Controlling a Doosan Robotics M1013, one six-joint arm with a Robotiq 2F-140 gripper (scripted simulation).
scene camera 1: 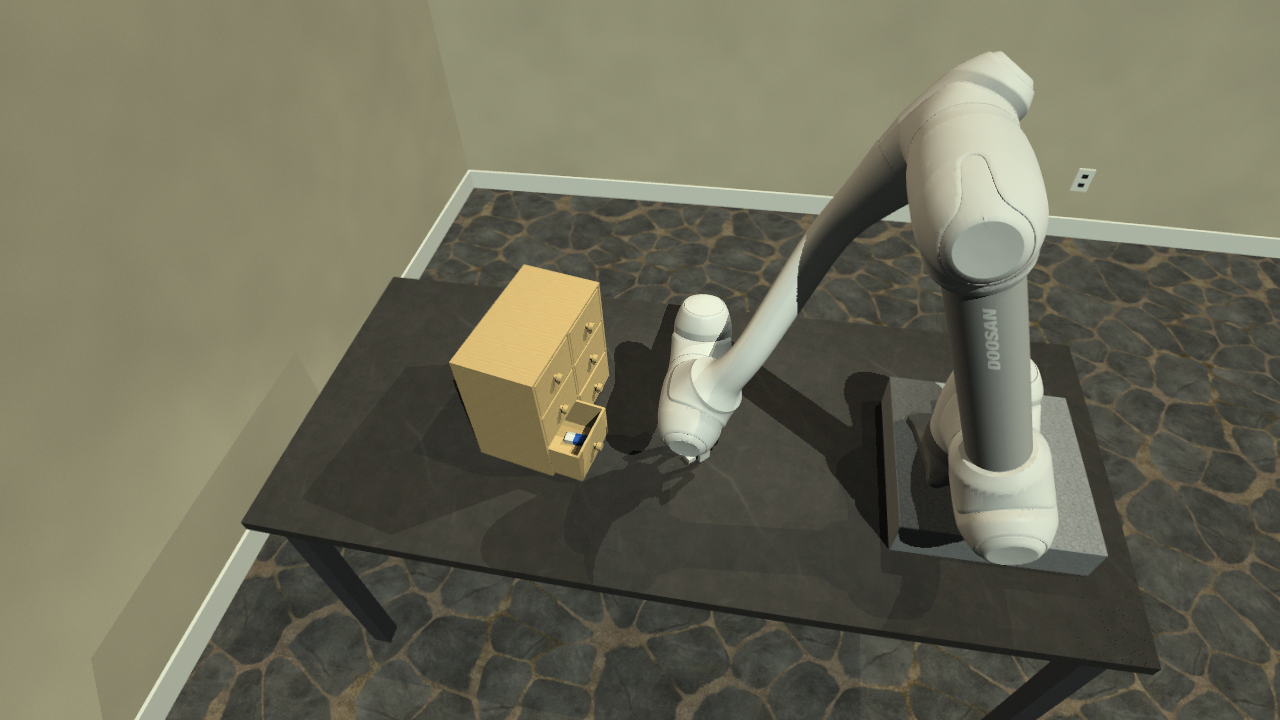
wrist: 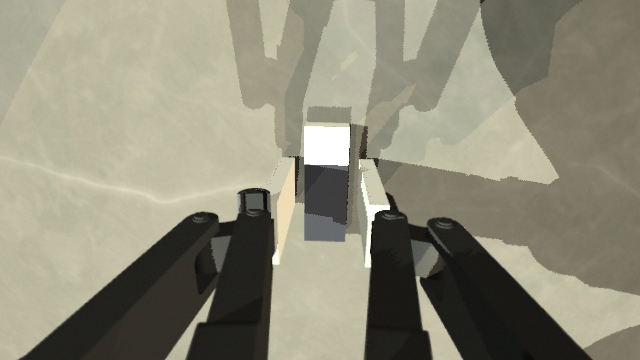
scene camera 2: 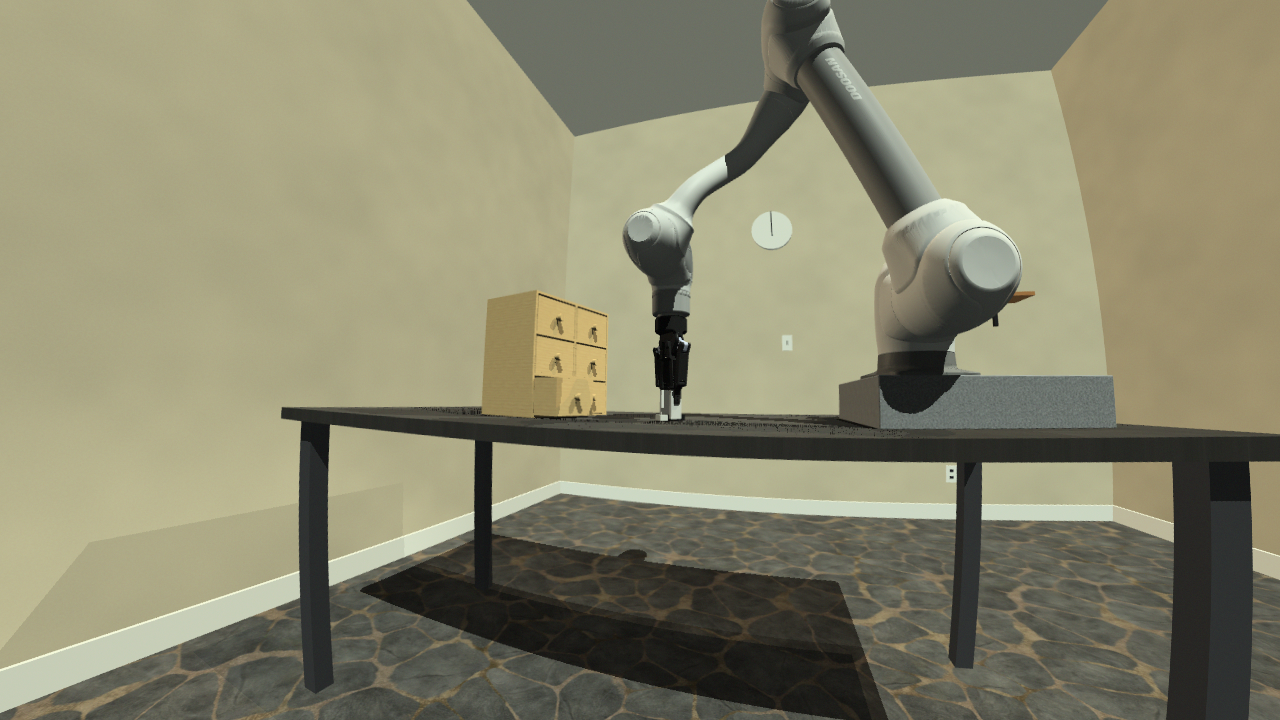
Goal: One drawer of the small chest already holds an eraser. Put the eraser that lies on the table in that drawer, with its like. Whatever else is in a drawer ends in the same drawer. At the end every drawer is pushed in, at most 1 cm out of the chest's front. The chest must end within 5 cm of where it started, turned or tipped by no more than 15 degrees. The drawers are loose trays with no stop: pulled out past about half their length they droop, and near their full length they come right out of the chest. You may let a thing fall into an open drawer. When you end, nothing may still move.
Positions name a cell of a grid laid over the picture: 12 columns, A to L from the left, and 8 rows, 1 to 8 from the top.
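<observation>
My gripper (scene camera 2: G5), (wrist: G5) is visible, as is a wooden chest (scene camera 1: E5), (scene camera 2: E4). In the wrist view the chest is out of frame.
</observation>
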